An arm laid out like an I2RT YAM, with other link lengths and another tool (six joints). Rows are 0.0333 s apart.
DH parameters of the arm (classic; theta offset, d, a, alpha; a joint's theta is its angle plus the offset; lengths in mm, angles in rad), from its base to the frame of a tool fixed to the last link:
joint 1: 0 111.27 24.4 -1.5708
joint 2: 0 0 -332.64 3.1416
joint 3: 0.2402 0 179.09 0
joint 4: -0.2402 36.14 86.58 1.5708
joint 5: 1.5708 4.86 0 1.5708
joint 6: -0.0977 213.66 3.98 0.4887
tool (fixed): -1.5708 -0.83 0 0
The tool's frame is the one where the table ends.
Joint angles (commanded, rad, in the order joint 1, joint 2, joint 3, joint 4, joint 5, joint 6), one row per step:
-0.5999, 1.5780, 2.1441, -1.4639, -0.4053, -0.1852
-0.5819, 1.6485, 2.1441, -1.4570, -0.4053, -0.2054
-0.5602, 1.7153, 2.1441, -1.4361, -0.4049, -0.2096
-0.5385, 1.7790, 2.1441, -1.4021, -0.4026, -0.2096
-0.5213, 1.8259, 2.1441, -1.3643, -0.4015, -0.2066
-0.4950, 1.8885, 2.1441, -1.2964, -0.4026, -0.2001
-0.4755, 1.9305, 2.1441, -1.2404, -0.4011, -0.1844
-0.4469, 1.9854, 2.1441, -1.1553, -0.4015, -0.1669
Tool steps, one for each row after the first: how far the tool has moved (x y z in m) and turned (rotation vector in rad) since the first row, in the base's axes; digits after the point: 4 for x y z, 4 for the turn. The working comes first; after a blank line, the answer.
Tool pose at each row, in the base's axes (x y z in m, rotation vector in rad; the steps are taken from these numbers as rounded here):
0.2927, -0.1467, 0.3487, -2.5101, 0.2681, -1.8254
0.3101, -0.1511, 0.3281, -2.5349, 0.2452, -1.7375
0.3293, -0.1544, 0.3094, -2.5470, 0.2325, -1.6694
0.3499, -0.1581, 0.2921, -2.5539, 0.2182, -1.6224
0.3677, -0.1610, 0.2801, -2.5528, 0.2045, -1.6038
0.3955, -0.1639, 0.2654, -2.5409, 0.1774, -1.6005
0.4164, -0.1656, 0.2559, -2.5293, 0.1695, -1.6096
0.4464, -0.1658, 0.2445, -2.5050, 0.1455, -1.6359

0.0174, -0.0044, -0.0206, 0.0217, 0.0524, 0.0328
0.0366, -0.0077, -0.0393, 0.0436, 0.0909, 0.0577
0.0572, -0.0114, -0.0566, 0.0572, 0.1173, 0.0782
0.0750, -0.0143, -0.0686, 0.0623, 0.1261, 0.0926
0.1028, -0.0172, -0.0833, 0.0628, 0.1224, 0.1145
0.1237, -0.0189, -0.0928, 0.0636, 0.1127, 0.1212
0.1537, -0.0191, -0.1042, 0.0588, 0.0885, 0.1369

